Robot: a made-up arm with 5 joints.
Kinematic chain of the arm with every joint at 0, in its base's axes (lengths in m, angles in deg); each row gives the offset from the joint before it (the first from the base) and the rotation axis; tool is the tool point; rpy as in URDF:
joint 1: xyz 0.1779 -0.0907 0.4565 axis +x
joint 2: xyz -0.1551 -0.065 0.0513 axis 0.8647 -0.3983 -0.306
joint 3: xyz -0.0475 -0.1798 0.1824 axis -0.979 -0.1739 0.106
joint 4: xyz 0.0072 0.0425 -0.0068 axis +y
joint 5: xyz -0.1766 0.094 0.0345 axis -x
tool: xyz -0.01 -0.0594 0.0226 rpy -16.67 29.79 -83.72
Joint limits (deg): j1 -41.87..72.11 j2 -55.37..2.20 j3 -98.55..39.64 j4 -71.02..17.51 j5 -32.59..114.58
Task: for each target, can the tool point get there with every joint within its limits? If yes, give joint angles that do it. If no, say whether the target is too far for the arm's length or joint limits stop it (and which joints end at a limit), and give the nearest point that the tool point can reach.
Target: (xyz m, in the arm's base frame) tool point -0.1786 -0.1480 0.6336
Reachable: yes | joints -20.33 -24.58 9.97 -57.23 88.19
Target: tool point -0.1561 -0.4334 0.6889
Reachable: yes | joints 36.72 -16.14 -48.78 -14.75 20.66
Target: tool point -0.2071 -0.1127 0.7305
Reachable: yes | joints -29.33 -9.65 25.28 -16.44 26.16
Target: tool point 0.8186 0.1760 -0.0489
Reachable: no: too far | nearest point -0.0788 -0.2169 0.1791 | short by 1.006 m
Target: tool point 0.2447 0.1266 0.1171
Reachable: no: joint limits stop it (at a limit: joint 1, joint 2, joint 4, joint 5) | nearest point -0.0831 -0.2062 0.2000 | short by 0.474 m
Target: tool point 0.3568 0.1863 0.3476
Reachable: no: joint limits stop it (at a limit: joint 1, joint 2, joint 3, joint 4, joint 5) | nearest point 0.0013 0.2081 0.5817 | short by 0.426 m
